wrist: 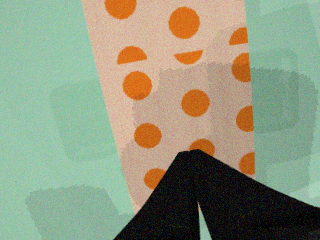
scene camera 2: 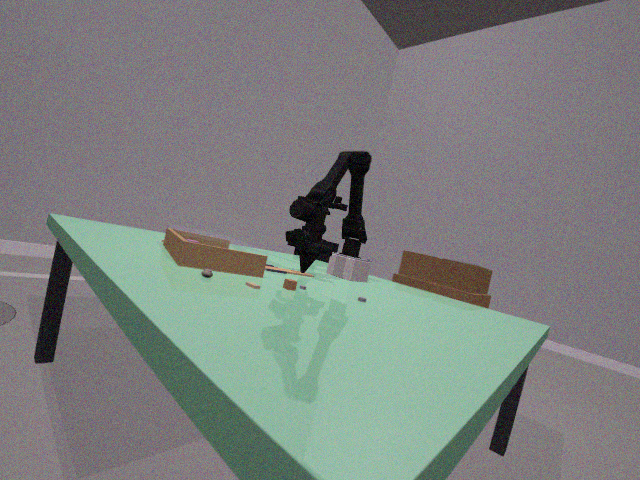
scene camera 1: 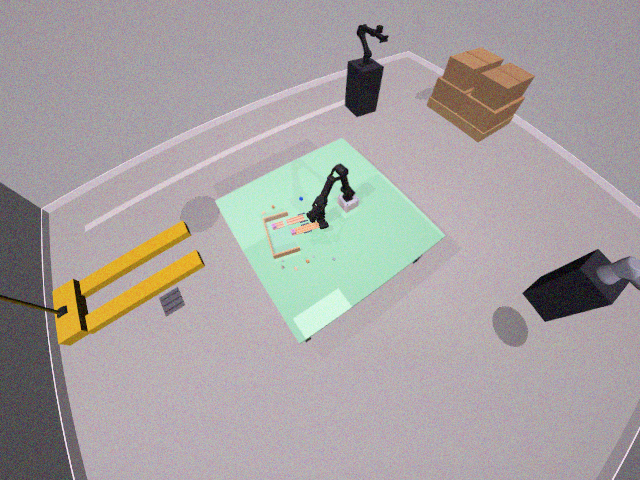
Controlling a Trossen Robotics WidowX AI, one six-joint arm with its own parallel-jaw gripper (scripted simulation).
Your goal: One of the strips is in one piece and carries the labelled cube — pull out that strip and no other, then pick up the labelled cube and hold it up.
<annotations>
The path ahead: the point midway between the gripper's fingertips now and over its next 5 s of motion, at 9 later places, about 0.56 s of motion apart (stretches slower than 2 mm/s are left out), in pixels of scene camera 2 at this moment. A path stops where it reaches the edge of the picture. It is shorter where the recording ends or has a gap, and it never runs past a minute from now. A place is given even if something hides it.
My gripper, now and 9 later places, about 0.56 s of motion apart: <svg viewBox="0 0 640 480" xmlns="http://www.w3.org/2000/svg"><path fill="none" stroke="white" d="M302 272L308 273L314 274L316 275L317 264L305 259L290 255L274 249L263 248L260 256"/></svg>
</annotations>
